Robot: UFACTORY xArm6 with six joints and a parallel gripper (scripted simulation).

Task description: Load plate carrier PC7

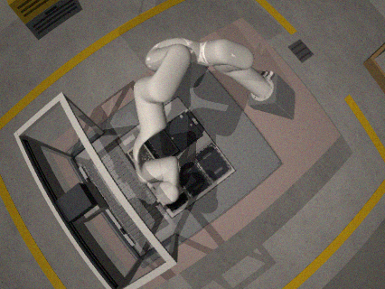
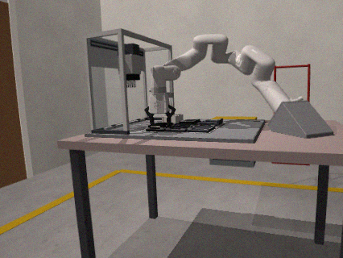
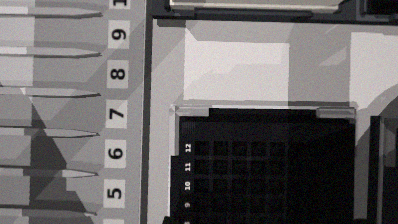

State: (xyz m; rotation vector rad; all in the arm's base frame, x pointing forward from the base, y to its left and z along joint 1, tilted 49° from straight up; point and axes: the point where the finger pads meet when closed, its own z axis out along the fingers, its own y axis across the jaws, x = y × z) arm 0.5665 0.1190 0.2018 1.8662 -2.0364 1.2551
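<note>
My hand is 1 cm above the black 96-well plate. Round my hand: plate carrier PC7 (15 cm to the right, 15 cm behind, 1 cm below); pale well plate (18 cm to the right, 4 cm behind); A1 mark (16 cm behind, 2 cm below, 1 cm to the right).
</note>
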